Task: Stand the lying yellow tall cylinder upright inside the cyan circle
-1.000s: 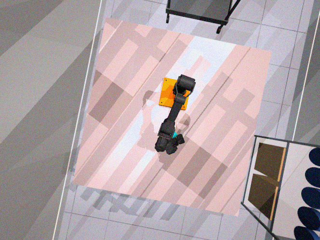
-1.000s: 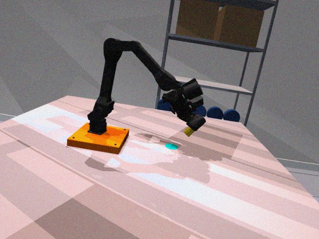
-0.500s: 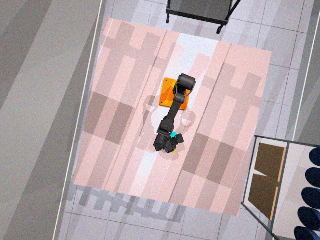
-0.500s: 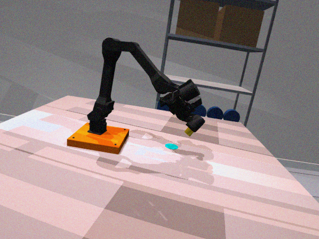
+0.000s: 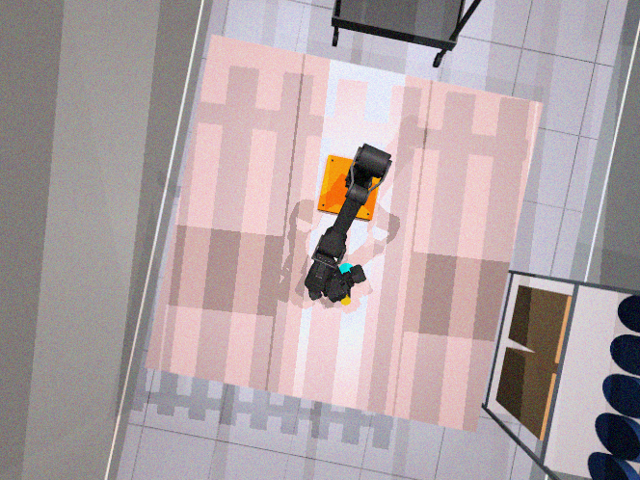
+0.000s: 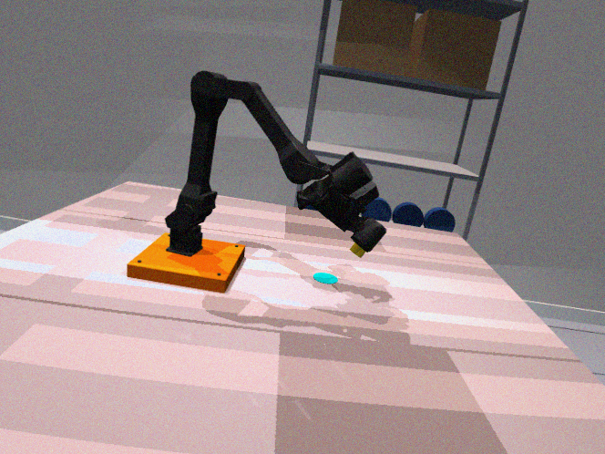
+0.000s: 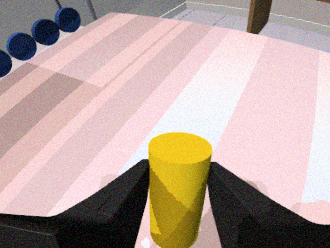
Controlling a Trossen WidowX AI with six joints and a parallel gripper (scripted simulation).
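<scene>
Right now my gripper tip is 120 mm above the cyan circle, 80 mm past it and 10 mm to the left of it. Round my gripper tip: yellow cylinder: 20 mm below, 10 mm behind.
</scene>
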